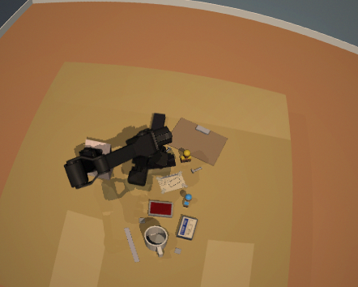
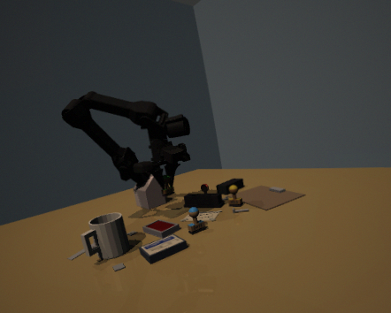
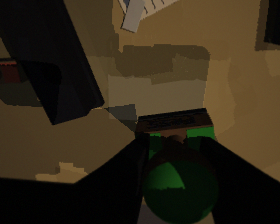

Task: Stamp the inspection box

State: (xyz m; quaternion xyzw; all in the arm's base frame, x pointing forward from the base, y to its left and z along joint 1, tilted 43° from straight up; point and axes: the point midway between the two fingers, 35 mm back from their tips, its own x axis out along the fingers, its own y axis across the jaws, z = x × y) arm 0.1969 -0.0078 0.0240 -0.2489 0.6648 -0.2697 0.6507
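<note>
Now: gripper tip 100 mm to the left of the red ink pad, 90 mm short of it and 80 mm above it. Round my gripper tip: white card: 110 mm ahead, 90 mm below, 20 mm to the left; green-knobbed stamp: right at my gripper tip; black bar: 100 mm to the left, 70 mm below, 50 mm ahead.
</note>
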